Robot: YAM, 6 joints.
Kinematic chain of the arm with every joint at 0, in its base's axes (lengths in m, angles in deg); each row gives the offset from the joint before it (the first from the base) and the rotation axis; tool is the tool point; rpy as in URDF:
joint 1: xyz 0 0 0.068 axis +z
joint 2: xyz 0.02 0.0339 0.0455 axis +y
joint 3: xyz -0.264 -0.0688 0 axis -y
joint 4: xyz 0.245 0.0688 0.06 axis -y
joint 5: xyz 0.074 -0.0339 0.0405 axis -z
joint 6: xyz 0.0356 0 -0.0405 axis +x
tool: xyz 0 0 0 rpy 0 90 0
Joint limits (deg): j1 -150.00..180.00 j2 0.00..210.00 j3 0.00..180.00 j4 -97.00..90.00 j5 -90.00..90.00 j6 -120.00..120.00
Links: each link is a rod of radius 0.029 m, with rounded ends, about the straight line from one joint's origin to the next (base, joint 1, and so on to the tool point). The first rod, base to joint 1, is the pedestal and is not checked.
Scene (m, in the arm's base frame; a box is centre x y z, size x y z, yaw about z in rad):
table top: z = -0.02
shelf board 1: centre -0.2 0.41 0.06 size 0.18 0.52 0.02 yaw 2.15
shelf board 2: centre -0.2 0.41 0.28 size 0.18 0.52 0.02 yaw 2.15
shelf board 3: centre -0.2 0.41 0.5 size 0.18 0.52 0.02 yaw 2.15
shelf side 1: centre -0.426 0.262 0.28 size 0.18 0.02 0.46 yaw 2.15
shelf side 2: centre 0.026 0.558 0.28 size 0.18 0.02 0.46 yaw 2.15
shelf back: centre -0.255 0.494 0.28 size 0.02 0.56 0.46 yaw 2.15
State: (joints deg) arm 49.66 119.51 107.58 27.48 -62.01 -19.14
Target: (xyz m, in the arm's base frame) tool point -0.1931 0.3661 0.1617
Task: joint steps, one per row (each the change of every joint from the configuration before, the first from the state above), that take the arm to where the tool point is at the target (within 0.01 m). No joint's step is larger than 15 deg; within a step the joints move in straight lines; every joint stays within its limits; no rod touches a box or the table.
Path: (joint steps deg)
1: 9.39 -6.10 -12.77 -3.40 -2.55 0.00
2: 9.39 -6.09 -12.77 -3.40 -2.56 0.00
3: 9.39 -6.10 -12.78 -3.40 -2.55 0.00
4: 9.39 -6.10 -12.77 -3.40 -2.56 0.00
5: 9.39 -6.09 -12.77 -3.40 -2.55 0.00
6: 9.39 -6.10 -12.77 -3.40 -2.56 0.00
7: 2.40 10.76 11.76 3.50 2.74 0.00
8: 2.40 10.77 11.77 3.51 2.73 0.00
9: 2.40 10.76 11.76 3.50 2.74 0.00

